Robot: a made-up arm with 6 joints.
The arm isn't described. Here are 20 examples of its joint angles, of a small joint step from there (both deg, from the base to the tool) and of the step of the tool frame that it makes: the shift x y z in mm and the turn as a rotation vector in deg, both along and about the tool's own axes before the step.
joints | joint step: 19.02 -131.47 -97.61 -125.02 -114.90 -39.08 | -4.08 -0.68 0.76 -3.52 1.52 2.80
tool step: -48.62 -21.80 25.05 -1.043 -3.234 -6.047
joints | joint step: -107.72 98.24 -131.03 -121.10 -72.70 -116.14 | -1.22 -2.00 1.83 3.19 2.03 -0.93
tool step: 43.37 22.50 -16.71 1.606 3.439 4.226
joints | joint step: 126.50 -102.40 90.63 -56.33 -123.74 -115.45 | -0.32 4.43 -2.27 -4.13 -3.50 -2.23
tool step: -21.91 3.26 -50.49 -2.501 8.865 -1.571
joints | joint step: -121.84 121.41 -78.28 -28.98 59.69 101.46 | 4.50 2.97 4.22 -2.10 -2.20 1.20
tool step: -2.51 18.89 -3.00 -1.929 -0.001 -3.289
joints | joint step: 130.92 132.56 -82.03 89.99 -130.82 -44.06 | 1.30 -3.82 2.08 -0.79 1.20 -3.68
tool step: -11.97 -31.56 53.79 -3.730 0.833 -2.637
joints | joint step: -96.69 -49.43 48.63 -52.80 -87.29 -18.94 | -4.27 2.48 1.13 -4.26 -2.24 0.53
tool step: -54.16 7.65 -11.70 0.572 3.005 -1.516
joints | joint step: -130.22 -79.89 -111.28 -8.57 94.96 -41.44 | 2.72 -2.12 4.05 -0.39 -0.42 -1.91
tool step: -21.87 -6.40 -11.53 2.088 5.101 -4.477
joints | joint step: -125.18 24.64 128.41 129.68 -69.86 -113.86 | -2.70 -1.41 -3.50 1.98 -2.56 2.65
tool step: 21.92 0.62 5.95 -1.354 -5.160 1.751
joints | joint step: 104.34 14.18 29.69 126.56 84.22 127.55 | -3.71 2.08 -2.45 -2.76 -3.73 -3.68
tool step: -26.69 4.60 -9.64 3.760 7.622 -0.456
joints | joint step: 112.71 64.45 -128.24 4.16 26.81 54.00 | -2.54 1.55 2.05 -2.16 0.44 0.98
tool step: 23.35 48.04 -0.87 4.572 -4.256 -1.373
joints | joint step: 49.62 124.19 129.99 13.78 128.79 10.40 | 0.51 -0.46 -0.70 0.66 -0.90 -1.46
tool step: 12.86 -5.03 -12.09 -0.218 -0.009 1.512
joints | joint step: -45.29 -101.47 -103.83 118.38 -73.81 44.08 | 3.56 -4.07 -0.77 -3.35 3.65 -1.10
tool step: 27.06 -1.41 -15.23 -0.150 -5.967 -1.248
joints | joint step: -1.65 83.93 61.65 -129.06 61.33 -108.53 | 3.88 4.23 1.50 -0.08 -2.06 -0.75
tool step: -0.41 -9.24 11.69 -0.819 -0.240 -0.977
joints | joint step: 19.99 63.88 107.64 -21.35 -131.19 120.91 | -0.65 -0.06 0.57 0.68 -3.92 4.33
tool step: -9.31 -0.56 -8.46 2.600 -4.911 -1.857
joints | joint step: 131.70 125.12 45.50 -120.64 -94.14 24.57 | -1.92 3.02 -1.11 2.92 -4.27 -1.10
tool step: 2.82 41.66 -70.38 8.902 2.889 3.627
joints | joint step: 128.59 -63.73 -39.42 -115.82 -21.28 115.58 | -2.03 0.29 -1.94 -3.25 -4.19 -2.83
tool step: -10.42 4.08 -39.53 4.164 0.582 -3.466
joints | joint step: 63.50 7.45 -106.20 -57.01 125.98 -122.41 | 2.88 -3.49 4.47 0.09 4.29 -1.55
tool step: 25.43 53.75 -4.93 9.314 -1.626 6.590
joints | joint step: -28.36 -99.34 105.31 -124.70 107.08 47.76 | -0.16 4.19 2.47 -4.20 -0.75 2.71
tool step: 5.88 28.27 -14.07 5.277 -5.761 -4.154
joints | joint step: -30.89 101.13 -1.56 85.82 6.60 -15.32 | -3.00 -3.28 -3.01 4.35 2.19 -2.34
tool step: -41.24 -31.70 -38.41 0.867 6.360 -5.166
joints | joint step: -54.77 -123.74 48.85 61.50 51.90 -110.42 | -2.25 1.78 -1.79 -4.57 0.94 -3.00
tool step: 4.93 4.85 6.10 2.789 3.168 3.808
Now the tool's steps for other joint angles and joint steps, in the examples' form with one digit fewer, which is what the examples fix.
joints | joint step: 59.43 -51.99 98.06 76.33 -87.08 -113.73 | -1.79 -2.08 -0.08 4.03 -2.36 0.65
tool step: 37.7 19.1 29.8 -3.76 -0.23 2.80
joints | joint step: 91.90 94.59 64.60 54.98 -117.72 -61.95 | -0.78 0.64 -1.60 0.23 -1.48 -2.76
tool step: 1.2 14.8 -26.4 0.81 2.24 0.37
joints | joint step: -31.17 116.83 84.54 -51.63 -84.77 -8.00 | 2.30 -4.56 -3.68 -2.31 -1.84 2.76
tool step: 107.5 -2.6 56.1 -3.94 -6.18 8.49
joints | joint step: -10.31 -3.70 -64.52 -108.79 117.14 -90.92 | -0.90 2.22 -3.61 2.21 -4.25 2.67
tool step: -17.5 -42.5 27.5 -6.85 -0.67 -4.70
